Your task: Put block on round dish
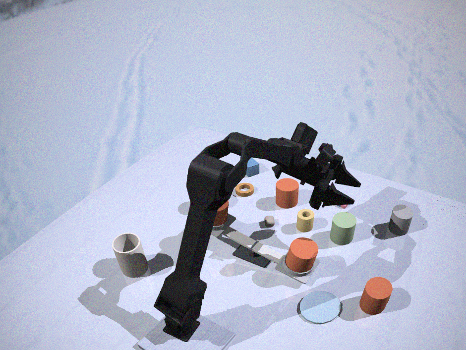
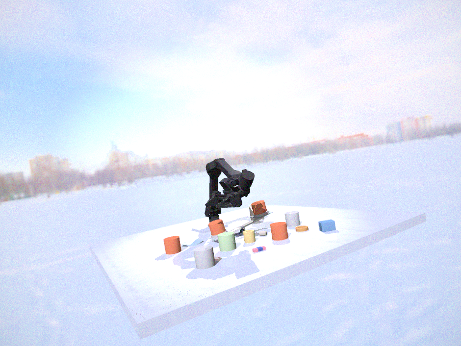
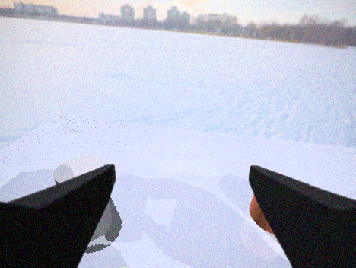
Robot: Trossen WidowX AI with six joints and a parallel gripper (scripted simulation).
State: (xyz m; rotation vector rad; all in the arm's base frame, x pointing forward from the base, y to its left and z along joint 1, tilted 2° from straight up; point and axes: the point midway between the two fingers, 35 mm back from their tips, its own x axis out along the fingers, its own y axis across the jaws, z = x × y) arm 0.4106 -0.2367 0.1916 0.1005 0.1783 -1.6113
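The pale teal block lies 120 mm behind my gripper tip, 100 mm to the left of it and 150 mm below it. Round my gripper tip: green cylinder (60 mm ahead, 30 mm to the left, 150 mm below); cream cup (290 mm behind, 510 mm to the left, 150 mm below); round light-blue dish (220 mm behind, 10 mm to the left, 180 mm below).
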